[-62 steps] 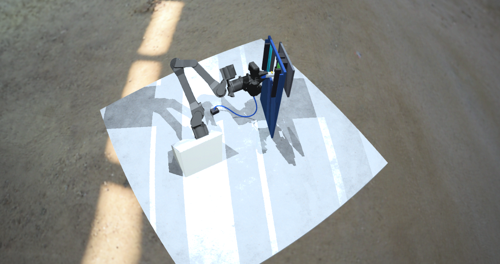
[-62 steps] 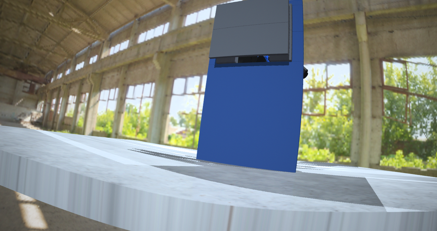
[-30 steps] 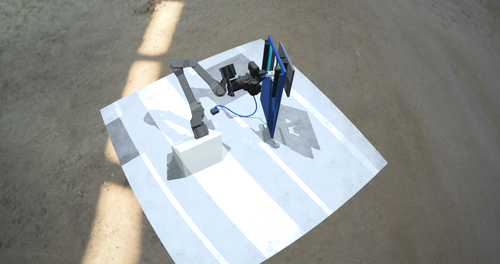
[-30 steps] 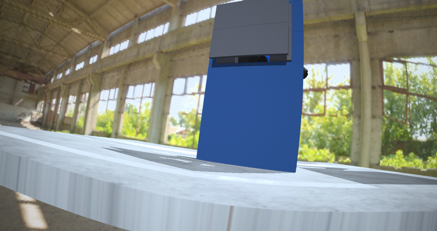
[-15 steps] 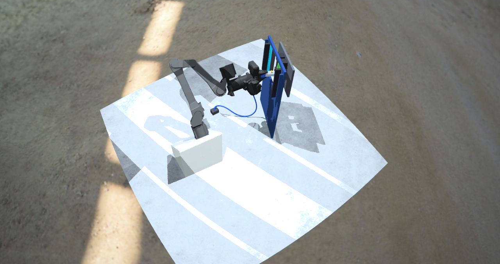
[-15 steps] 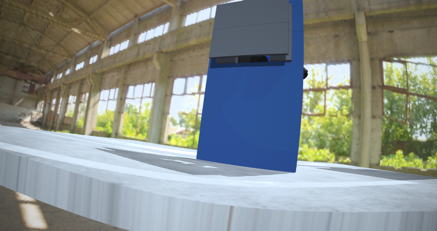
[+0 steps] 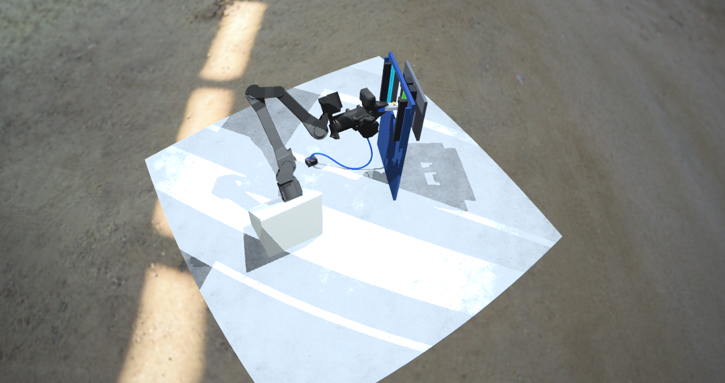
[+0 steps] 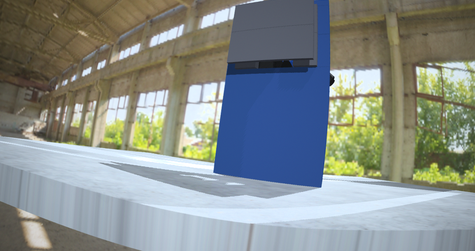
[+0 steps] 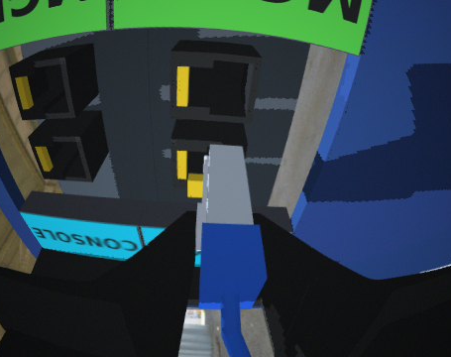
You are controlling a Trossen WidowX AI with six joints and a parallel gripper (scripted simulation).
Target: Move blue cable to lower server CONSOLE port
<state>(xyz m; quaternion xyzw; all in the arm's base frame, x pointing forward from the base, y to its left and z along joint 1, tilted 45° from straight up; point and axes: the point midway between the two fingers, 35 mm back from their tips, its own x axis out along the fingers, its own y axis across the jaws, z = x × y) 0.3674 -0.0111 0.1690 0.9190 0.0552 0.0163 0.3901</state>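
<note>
The blue cable plug is right at my gripper tip. From my gripper tip the other things lie so: black block 230 mm behind, 120 mm to the left, 310 mm below.
</note>
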